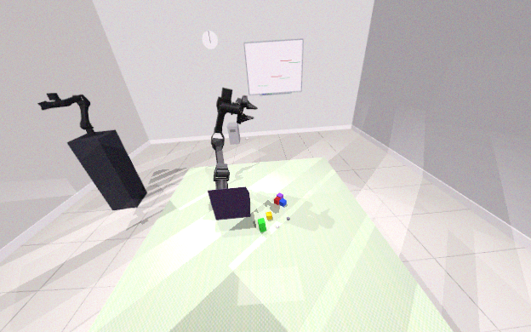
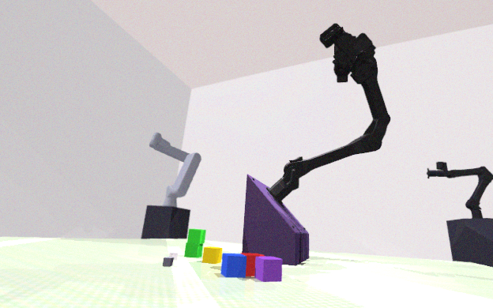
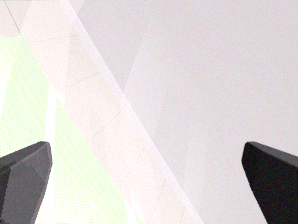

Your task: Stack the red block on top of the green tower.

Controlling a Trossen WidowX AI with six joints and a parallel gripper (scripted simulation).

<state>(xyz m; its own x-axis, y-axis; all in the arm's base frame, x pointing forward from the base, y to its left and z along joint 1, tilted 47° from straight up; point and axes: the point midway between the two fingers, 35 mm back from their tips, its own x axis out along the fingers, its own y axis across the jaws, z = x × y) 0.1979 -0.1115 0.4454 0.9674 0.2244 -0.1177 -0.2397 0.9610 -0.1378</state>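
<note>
Now: gripper tip 540 mm above the red block, 210 mm to the left of it and 80 mm short of it. The rest, counted from my gripper tip: purple block: 540 mm below, 170 mm to the right, 110 mm ahead; then blue block: 540 mm below, 230 mm to the right, 110 mm ahead; then yellow block: 540 mm below, 330 mm to the right, 10 mm ahead.
</note>
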